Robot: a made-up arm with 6 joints. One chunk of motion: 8 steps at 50 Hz.
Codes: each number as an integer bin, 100 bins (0 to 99) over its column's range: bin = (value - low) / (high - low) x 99, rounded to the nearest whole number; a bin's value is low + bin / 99 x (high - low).
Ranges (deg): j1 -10..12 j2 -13..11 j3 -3..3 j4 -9..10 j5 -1..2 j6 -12..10
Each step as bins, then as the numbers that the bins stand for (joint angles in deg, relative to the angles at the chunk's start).
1 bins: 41 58 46 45 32 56
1 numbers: -0.89 1.06 -0.21 -0.36 -0.03 0.44
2 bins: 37 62 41 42 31 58
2 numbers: -1.78 2.03 -0.52 -0.94 -0.06 0.89
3 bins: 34 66 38 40 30 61
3 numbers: -2.44 3.00 -0.70 -1.32 -0.09 1.56
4 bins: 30 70 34 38 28 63
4 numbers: -3.33 3.97 -0.94 -1.71 -0.15 2.00
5 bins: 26 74 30 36 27 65
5 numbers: -4.22 4.94 -1.18 -2.09 -0.18 2.44
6 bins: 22 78 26 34 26 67
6 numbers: -5.11 5.91 -1.42 -2.47 -0.21 2.89
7 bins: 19 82 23 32 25 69
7 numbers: -5.78 6.88 -1.61 -2.86 -0.24 3.33
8 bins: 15 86 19 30 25 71
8 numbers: -6.67 7.85 -1.85 -3.24 -0.24 3.78
